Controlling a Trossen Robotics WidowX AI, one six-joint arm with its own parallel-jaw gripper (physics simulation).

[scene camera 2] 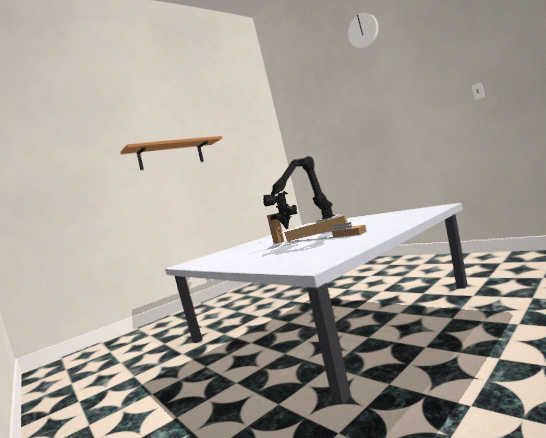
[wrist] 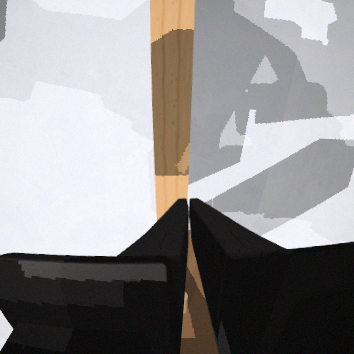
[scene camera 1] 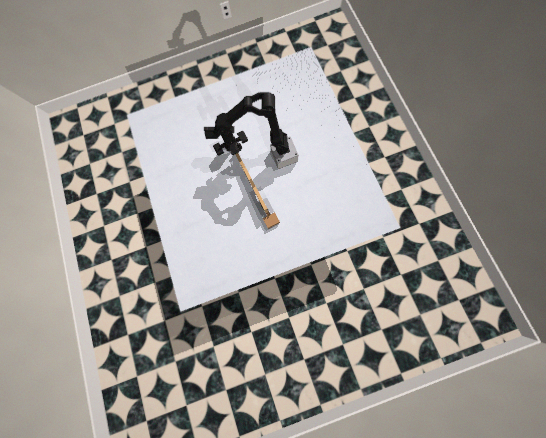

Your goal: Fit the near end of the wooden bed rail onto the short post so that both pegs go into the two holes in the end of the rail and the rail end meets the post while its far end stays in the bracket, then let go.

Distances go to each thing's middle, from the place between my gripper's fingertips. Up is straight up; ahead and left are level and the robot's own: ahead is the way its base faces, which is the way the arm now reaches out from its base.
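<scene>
Wooden bed rail (wrist: 171,36): 190 mm left of my hand, 30 mm behind it, 20 mm below it. Wooden post (wrist: 196,324), from my hand: 90 mm to the right, 10 mm ahead, 10 mm above.
</scene>
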